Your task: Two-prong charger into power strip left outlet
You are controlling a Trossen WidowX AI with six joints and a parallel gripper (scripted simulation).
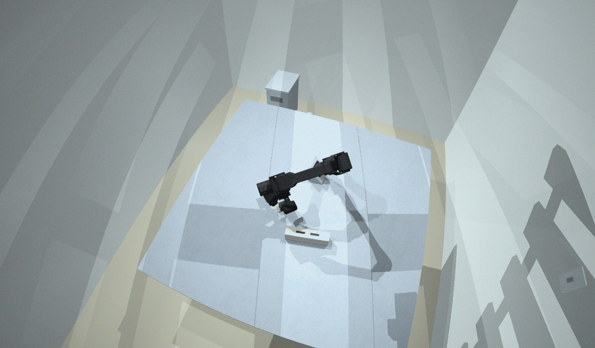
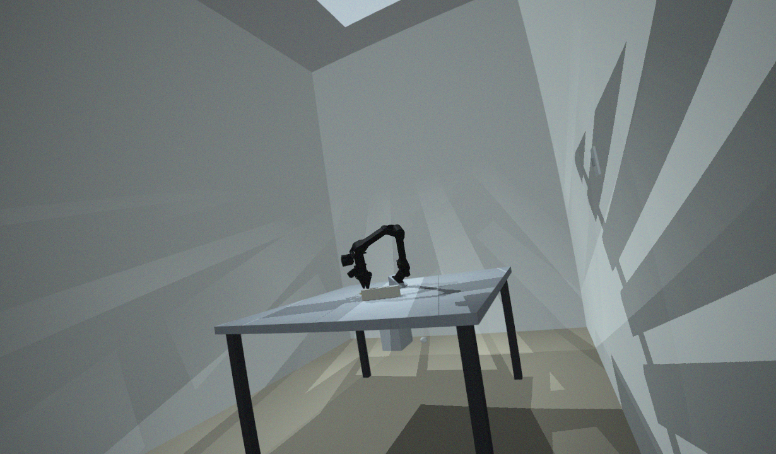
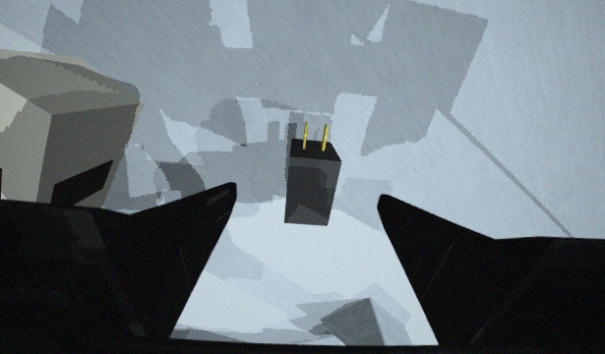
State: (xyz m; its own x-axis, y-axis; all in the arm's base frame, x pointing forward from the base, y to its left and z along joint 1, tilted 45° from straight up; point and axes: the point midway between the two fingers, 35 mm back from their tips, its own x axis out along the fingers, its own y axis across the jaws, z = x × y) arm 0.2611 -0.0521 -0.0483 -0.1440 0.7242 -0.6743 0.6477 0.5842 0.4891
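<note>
The black two-prong charger is 1 cm ahead of my gripper tip, 1 cm to the right of it and 2 cm below it.
</note>
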